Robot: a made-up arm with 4 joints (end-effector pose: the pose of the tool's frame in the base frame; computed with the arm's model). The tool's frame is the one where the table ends. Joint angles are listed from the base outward.
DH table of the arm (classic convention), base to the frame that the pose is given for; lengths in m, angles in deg. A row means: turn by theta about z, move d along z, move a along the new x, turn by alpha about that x. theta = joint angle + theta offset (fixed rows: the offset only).
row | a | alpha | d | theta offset
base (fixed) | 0 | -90 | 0.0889 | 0
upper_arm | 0.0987 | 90 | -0.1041 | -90
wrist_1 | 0.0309 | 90 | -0.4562 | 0
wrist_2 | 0.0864 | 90 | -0.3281 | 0
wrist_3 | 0.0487 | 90 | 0.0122 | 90
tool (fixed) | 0 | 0 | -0.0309 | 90
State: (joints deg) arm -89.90 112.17 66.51 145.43
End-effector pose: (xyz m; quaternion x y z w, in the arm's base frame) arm 0.2877 -0.1796 0.4722 -0.1326 -0.3229 0.4715 0.8098
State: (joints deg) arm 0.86 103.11 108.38 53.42
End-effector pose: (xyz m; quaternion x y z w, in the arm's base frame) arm 0.4215 -0.1451 -0.1418 -0.2399 -0.1609 0.7958 0.5322
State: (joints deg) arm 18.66 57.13 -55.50 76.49
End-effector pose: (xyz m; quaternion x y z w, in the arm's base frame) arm 0.4088 0.1168 -0.2301 0.0775 0.3224 -0.4465 0.8311
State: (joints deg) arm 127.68 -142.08 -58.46 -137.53
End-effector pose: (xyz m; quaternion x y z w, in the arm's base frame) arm -0.1709 -0.4331 -0.5166 0.2981 0.6182 0.1079 0.7192
